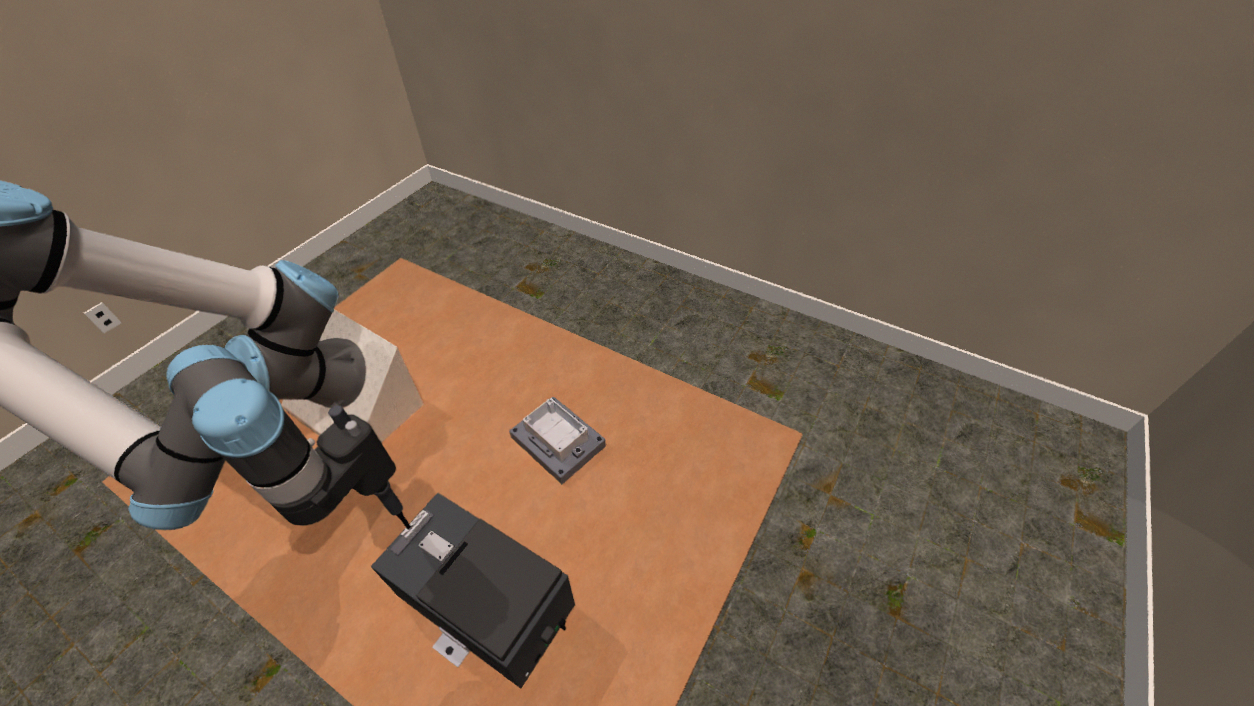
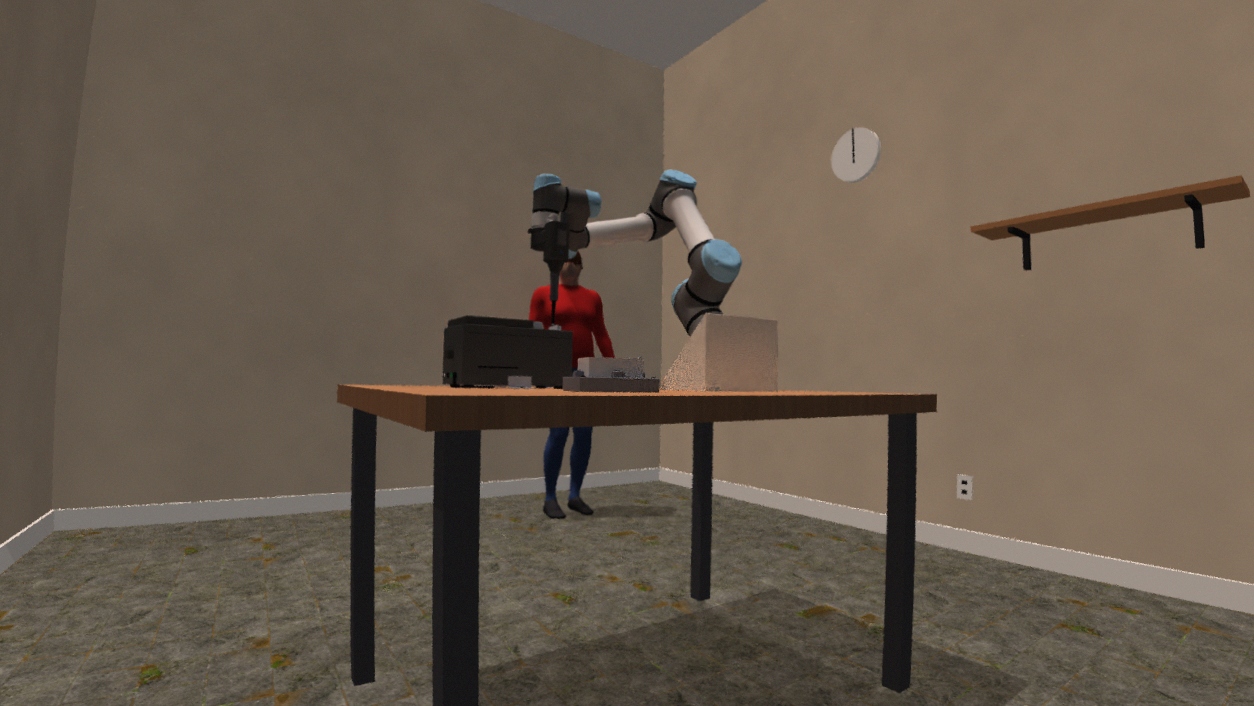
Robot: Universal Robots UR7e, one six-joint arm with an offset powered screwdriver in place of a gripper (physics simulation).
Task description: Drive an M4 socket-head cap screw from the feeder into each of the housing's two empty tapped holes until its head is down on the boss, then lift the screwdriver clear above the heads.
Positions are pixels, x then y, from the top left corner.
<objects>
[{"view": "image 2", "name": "dark fixture plate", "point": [577, 384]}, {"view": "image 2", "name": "black screw feeder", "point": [547, 360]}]
</objects>
